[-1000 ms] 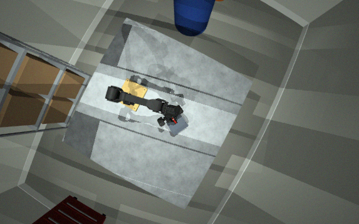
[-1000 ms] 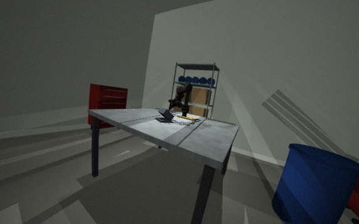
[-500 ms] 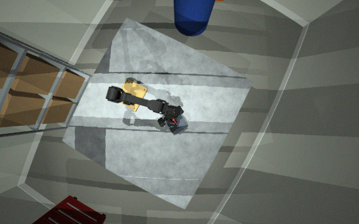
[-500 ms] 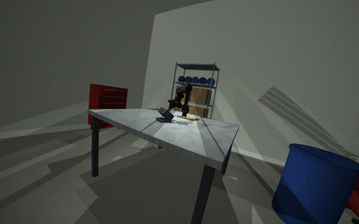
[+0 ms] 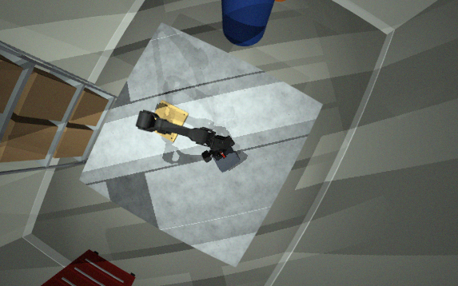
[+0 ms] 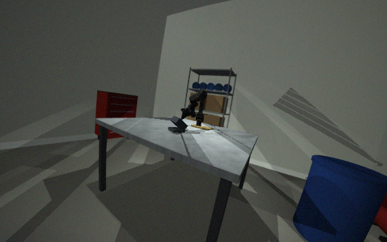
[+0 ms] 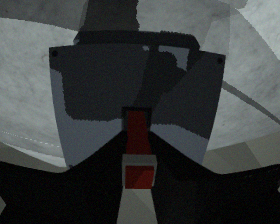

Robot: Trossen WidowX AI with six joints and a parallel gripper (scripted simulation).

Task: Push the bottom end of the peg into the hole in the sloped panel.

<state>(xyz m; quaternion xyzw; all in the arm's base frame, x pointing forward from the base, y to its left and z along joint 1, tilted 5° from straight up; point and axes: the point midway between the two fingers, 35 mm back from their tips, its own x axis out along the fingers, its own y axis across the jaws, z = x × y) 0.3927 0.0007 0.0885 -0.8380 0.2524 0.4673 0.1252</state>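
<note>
My gripper tip is 10 mm past the red peg, 10 mm to the right of it and 10 mm below it. From my gripper tip the other things lie so: sloped grey panel (20 mm ahead, 10 mm to the right, 40 mm below).
</note>
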